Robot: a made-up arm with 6 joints. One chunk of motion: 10 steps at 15 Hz.
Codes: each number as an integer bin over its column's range. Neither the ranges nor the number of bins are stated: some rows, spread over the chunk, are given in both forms.
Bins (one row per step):
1: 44 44 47 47 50 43
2: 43 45 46 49 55 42
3: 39 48 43 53 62 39
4: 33 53 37 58 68 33
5: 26 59 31 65 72 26
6: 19 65 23 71 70 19
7: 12 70 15 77 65 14
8: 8 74 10 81 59 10
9: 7 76 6 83 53 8
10: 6 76 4 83 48 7
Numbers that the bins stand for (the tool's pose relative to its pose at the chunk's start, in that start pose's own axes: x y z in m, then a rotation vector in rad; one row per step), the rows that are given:
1: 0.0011 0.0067 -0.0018 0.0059 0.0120 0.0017
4: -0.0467 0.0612 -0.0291 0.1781 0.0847 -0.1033
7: -0.1379 0.1642 -0.0891 0.4756 0.0726 -0.3029
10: -0.1639 0.2006 -0.1191 0.5695 0.0039 -0.3765
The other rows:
2: -0.0032 0.0127 -0.0045 0.0372 0.0322 -0.0088
3: -0.0206 0.0309 -0.0127 0.0998 0.0605 -0.0403
5: -0.0771 0.0976 -0.0455 0.2877 0.1009 -0.1769
6: -0.1075 0.1339 -0.0673 0.3816 0.0928 -0.2504
8: -0.1553 0.1885 -0.1027 0.5382 0.0484 -0.3449
9: -0.1596 0.2006 -0.1136 0.5695 0.0241 -0.3660

